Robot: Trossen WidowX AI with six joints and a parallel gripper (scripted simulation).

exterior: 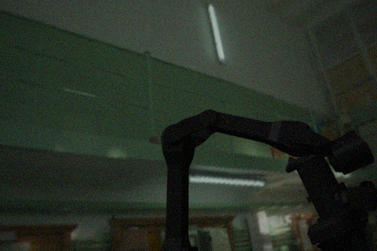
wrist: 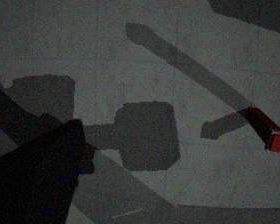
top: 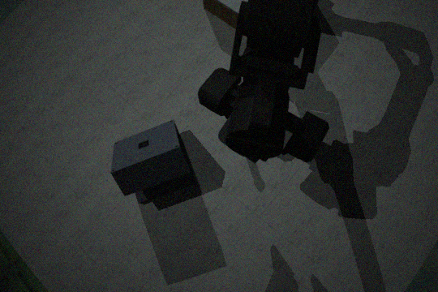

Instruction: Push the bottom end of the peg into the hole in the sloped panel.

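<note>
The red peg lies 20 mm behind my gripper tip, 70 mm to the right of it and 80 mm below it. Also, from my gripper tip: sloped dark panel: 150 mm ahead, 130 mm to the right, 60 mm below.
</note>
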